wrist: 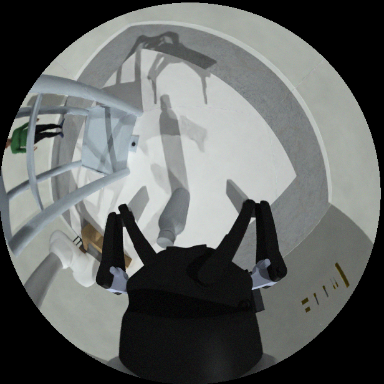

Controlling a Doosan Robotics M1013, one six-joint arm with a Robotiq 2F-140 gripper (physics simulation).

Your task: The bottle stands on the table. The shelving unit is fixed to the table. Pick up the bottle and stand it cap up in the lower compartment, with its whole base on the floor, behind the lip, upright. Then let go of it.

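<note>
The grey bottle (175,214) stands on the white table (235,135), its cap toward the camera, with a long shadow stretching away from its base. My gripper (186,189) is open and empty. Its two fingers stand wide apart, and in this view the bottle shows between them, nearer the left finger. Whether the bottle is at fingertip height I cannot tell. The light blue-grey shelving unit (75,196) stands at the left, with posts, crossbars and a lower floor panel (105,140). A small bracket with a dark hole sits at its base.
A white rounded arm part (75,260) and a brown box-like object (97,242) show at the lower left. A person in a green top (20,138) shows beyond the unit's bars. A grey floor band (260,95) surrounds the table. Yellow marks (341,275) lie at the lower right.
</note>
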